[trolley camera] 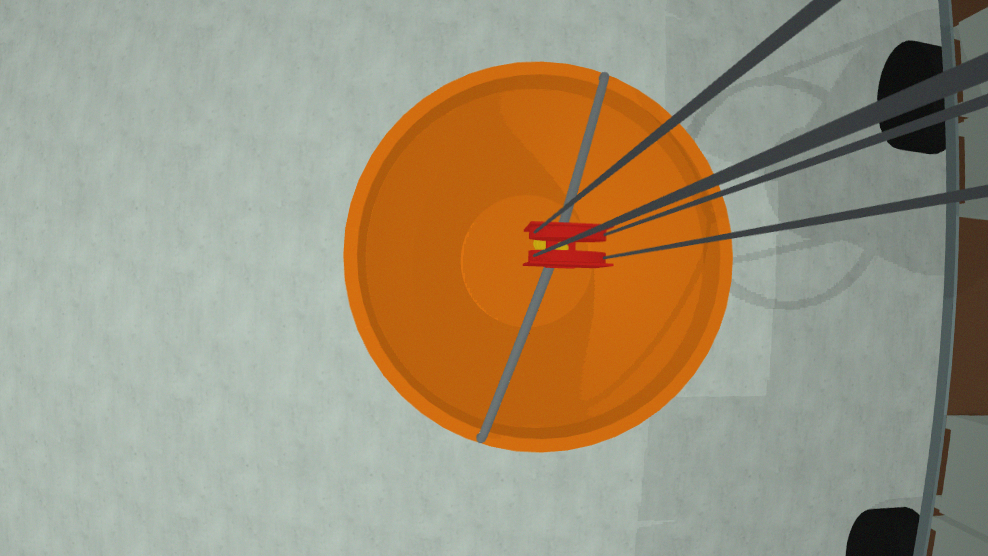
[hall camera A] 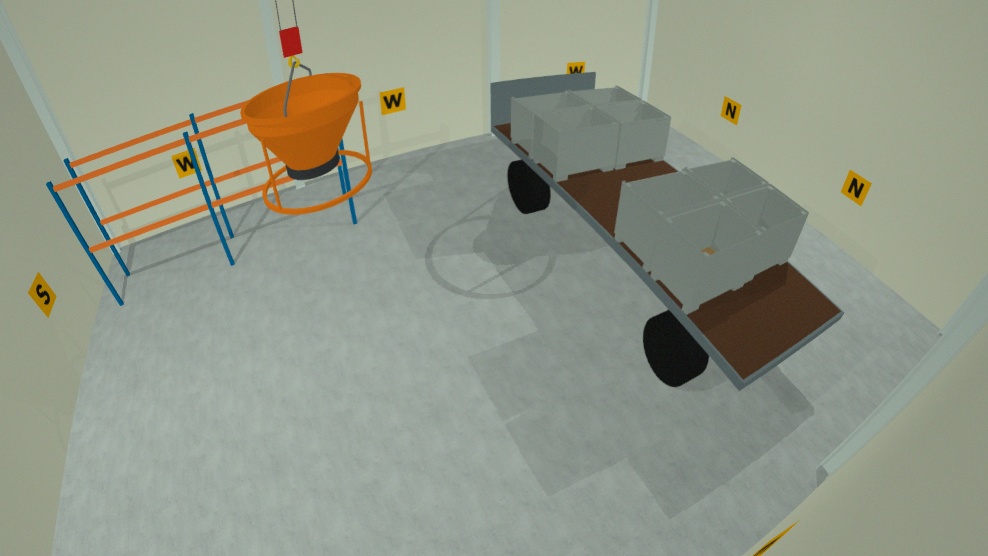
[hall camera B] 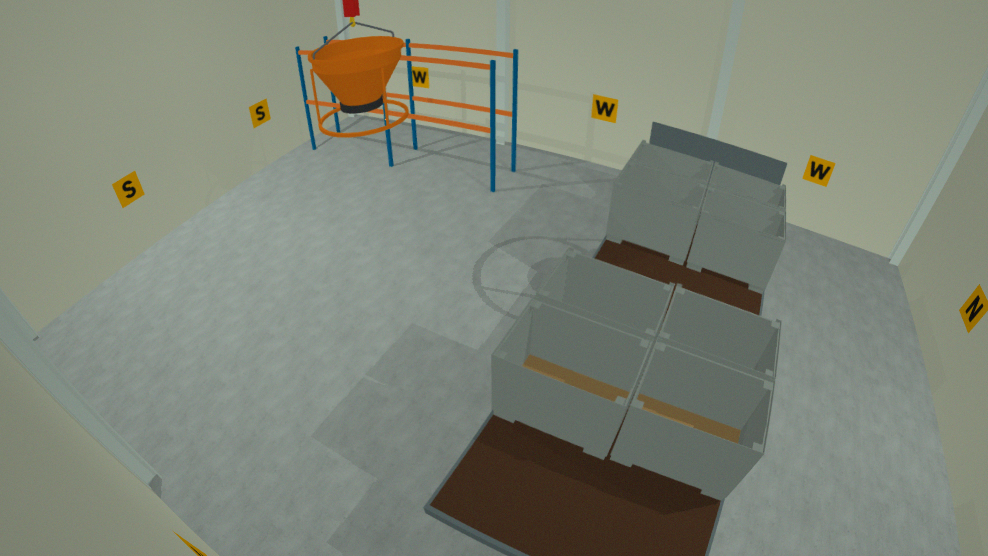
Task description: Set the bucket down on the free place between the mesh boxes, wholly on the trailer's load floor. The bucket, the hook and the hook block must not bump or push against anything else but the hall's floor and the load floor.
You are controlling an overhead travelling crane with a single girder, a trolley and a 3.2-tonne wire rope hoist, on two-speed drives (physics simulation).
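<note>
The orange bucket (hall camera A: 304, 131) (hall camera B: 357, 72) (trolley camera: 414, 276) hangs by its grey bail from the yellow hook (hall camera A: 294, 62) (hall camera B: 353, 21) (trolley camera: 539, 244), under the red hook block (hall camera A: 290, 41) (hall camera B: 350, 7) (trolley camera: 566, 258). It is well above the hall floor and beside the trailer, apart from it. The trailer's brown load floor (hall camera A: 597, 197) (hall camera B: 680, 280) (trolley camera: 972, 311) shows in the gap between the far mesh boxes (hall camera A: 587, 145) (hall camera B: 652, 207) and the near mesh boxes (hall camera A: 677, 242) (hall camera B: 566, 387). In hall camera B the near boxes hide part of that gap.
A rack with blue posts (hall camera A: 207, 197) (hall camera B: 492, 124) and orange beams stands behind the bucket in both hall views. The trailer has a grey headboard (hall camera A: 507, 103) (hall camera B: 718, 152) at its far end and black wheels (hall camera A: 528, 188) (trolley camera: 912, 96). The bucket's shadow lies beside the trailer.
</note>
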